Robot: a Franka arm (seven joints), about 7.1 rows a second.
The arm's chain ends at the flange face. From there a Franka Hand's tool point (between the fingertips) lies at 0.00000 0.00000 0.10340 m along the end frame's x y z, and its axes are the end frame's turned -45 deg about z.
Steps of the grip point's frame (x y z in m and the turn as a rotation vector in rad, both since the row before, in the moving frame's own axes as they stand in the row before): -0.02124 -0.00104 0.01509 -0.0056 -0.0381 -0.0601; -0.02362 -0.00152 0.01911 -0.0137 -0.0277 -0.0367; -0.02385 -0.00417 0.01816 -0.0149 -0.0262 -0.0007; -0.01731 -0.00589 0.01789 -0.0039 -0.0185 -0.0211; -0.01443 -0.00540 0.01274 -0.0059 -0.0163 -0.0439; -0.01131 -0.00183 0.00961 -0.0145 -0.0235 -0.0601
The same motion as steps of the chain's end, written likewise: -0.01348 0.01102 0.01517 -0.0309 -0.0230 -0.0601; -0.01681 0.01258 0.01916 -0.0293 -0.0099 -0.0367; -0.01899 0.01091 0.01821 -0.0291 -0.0080 -0.0007; -0.01535 0.00643 0.01791 -0.0158 -0.0103 -0.0211; -0.01330 0.00475 0.01276 -0.0157 -0.0074 -0.0439; -0.00872 0.00391 0.00965 -0.0269 -0.0064 -0.0601
